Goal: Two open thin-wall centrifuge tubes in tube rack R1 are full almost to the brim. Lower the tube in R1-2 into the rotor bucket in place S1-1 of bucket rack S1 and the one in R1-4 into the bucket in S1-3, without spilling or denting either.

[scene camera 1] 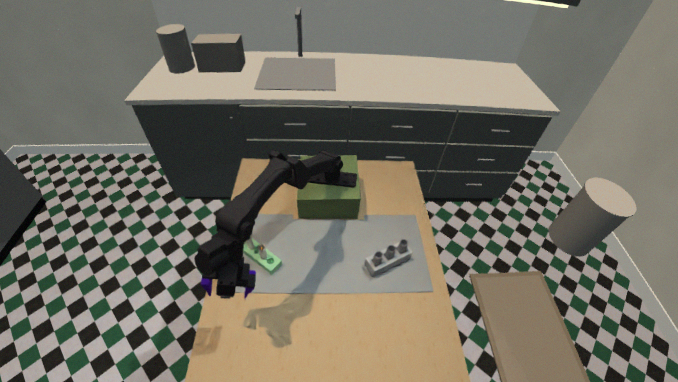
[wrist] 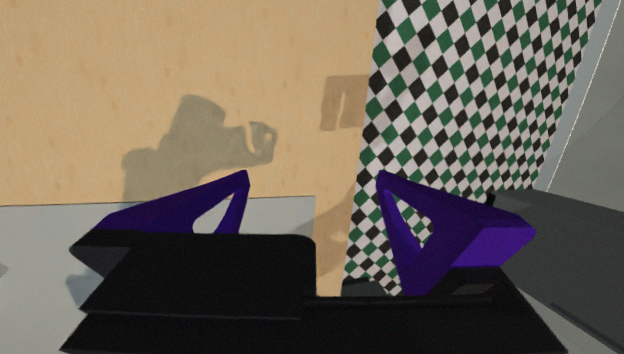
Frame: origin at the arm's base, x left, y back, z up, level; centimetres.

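Where they show: gripper, fingertip midpoint: (wrist: 312, 177); arm's base, link origin: (scene camera 1: 332, 178).
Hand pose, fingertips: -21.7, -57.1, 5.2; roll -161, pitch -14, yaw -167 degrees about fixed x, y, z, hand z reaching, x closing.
Note:
Each offset is from my fingertips to the top centre of the thing, as dx, dy, dz. Level surfaces: height alone.
My gripper (scene camera 1: 228, 291) (wrist: 312, 177) is open and empty, its purple fingers wide apart, above the table's left edge and in front of the green rack. The green tube rack {+0.5, +23.2, -14.6} (scene camera 1: 271, 266) lies at the mat's left; the arm hides its rear end. A small tube {+2.0, +22.3, -8.1} (scene camera 1: 262, 251) with an orange-brown top stands in it, and a pale tube shows in part behind it. An open hole is at its near end. The grey bucket rack {+47.4, +29.5, -13.0} (scene camera 1: 389, 264) stands at the mat's right with three grey buckets (scene camera 1: 377, 258) (scene camera 1: 390, 251) (scene camera 1: 403, 245). Neither rack shows clearly in the wrist view; place labels are unreadable.
A grey-blue mat {dz -17.6} (scene camera 1: 390, 282) (wrist: 280, 212) lies on the wooden table {dz -17.9} (scene camera 1: 350, 340) (wrist: 100, 60). The arm's base stands on a green block (scene camera 1: 328, 208) behind the mat. The table's left edge drops to the checkered floor (scene camera 1: 125, 300) (wrist: 450, 100). A counter (scene camera 1: 400, 85) stands behind.

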